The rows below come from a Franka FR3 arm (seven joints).
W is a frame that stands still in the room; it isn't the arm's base.
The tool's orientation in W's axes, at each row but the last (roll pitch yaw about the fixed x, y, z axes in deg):
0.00, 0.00, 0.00
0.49, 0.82, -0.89
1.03, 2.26, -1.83
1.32, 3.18, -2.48
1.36, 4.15, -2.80
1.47, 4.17, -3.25
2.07, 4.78, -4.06
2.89, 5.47, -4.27
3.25, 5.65, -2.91
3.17, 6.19, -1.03
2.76, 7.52, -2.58
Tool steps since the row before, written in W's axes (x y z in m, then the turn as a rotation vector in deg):
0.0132, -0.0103, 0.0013, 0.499, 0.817, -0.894
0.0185, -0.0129, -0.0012, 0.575, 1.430, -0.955
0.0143, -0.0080, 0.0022, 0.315, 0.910, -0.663
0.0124, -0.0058, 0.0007, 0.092, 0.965, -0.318
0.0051, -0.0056, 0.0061, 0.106, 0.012, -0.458
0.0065, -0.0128, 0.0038, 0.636, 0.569, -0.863
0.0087, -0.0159, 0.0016, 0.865, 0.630, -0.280
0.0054, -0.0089, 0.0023, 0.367, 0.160, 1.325
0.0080, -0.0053, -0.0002, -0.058, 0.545, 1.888
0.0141, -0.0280, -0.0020, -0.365, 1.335, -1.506
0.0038, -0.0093, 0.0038, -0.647, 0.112, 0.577
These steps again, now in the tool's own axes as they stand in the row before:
0.0132, -0.0103, 0.0013, 0.499, 0.817, -0.894
0.0187, -0.0126, -0.0008, 0.566, 1.431, -0.959
0.0145, -0.0075, 0.0029, 0.312, 0.908, -0.668
0.0126, -0.0052, 0.0015, 0.068, 0.961, -0.337
0.0049, -0.0052, 0.0066, 0.138, 0.006, -0.449
0.0069, -0.0123, 0.0046, 0.664, 0.583, -0.832
0.0096, -0.0151, 0.0030, 0.839, 0.682, -0.236
0.0058, -0.0083, 0.0033, 0.226, 0.255, 1.342
0.0082, -0.0048, 0.0009, -0.271, 0.647, 1.837
0.0147, -0.0277, 0.0011, -0.224, 1.241, -1.610
0.0037, -0.0089, 0.0048, -0.721, 0.106, 0.482

